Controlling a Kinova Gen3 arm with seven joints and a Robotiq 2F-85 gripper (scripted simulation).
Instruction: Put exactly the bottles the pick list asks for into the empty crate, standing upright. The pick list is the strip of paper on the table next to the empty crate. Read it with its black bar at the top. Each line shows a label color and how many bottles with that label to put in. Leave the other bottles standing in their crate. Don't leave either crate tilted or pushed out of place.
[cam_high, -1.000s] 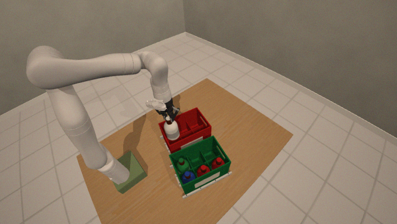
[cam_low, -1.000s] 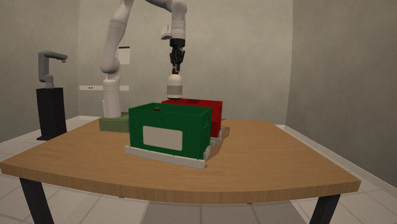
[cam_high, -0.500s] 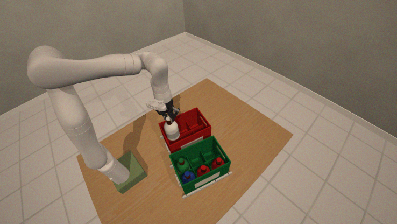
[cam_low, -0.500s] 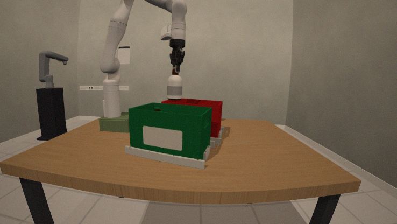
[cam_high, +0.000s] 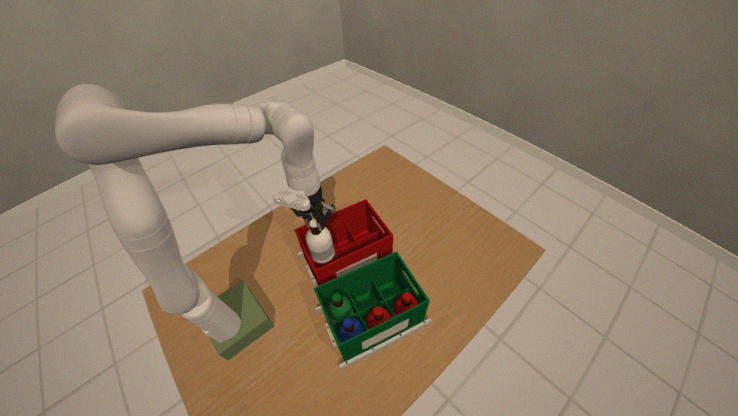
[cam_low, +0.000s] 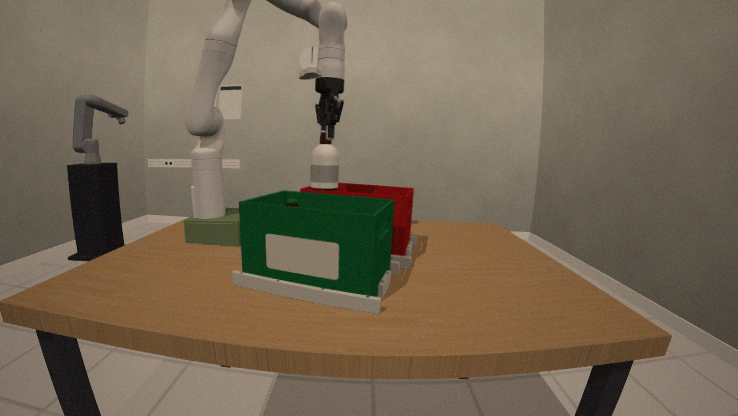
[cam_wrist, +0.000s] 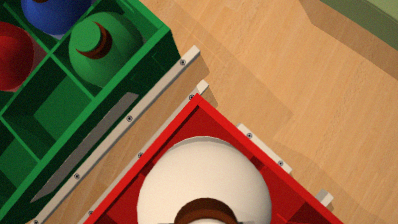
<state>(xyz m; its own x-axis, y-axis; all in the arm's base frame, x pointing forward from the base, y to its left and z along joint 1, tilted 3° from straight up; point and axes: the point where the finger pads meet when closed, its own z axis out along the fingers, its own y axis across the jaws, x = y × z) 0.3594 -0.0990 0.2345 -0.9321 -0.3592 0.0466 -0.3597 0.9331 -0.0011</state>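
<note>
Now: the white-labelled bottle 7 cm below my hand. The rest, counted from my hand: green crate 24 cm below, 20 cm to the right, 2 cm behind; red crate 24 cm below, 9 cm ahead, 1 cm to the left; green-label bottle 23 cm below, 13 cm to the right, 8 cm behind.
</note>
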